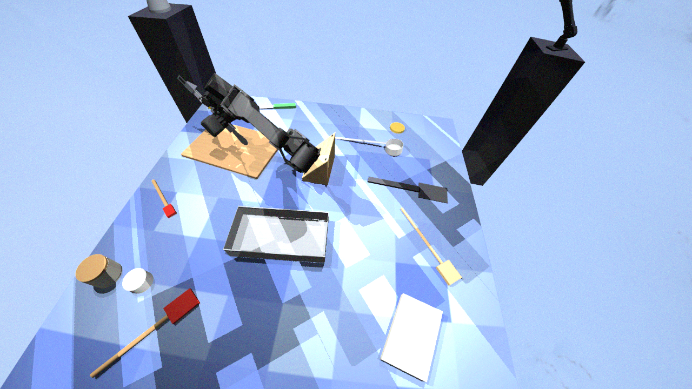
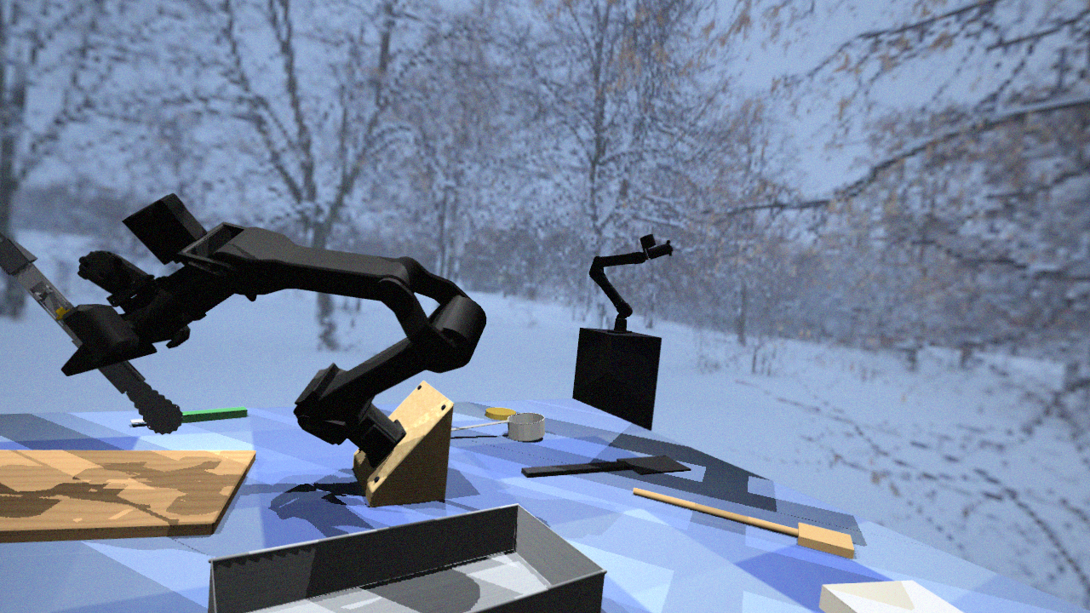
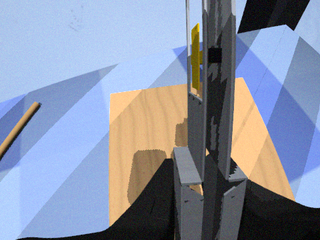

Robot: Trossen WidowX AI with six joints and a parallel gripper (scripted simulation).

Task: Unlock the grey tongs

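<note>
The wooden board lies 3 cm behind my gripper tip and 15 cm below it. The rest, counted from my gripper tip: red spatula 65 cm ahead, 10 cm to the left, 15 cm below; yellow lock piece 1 cm to the right, 7 cm above; roasting tin 32 cm ahead, 34 cm to the left, 13 cm below.
</note>
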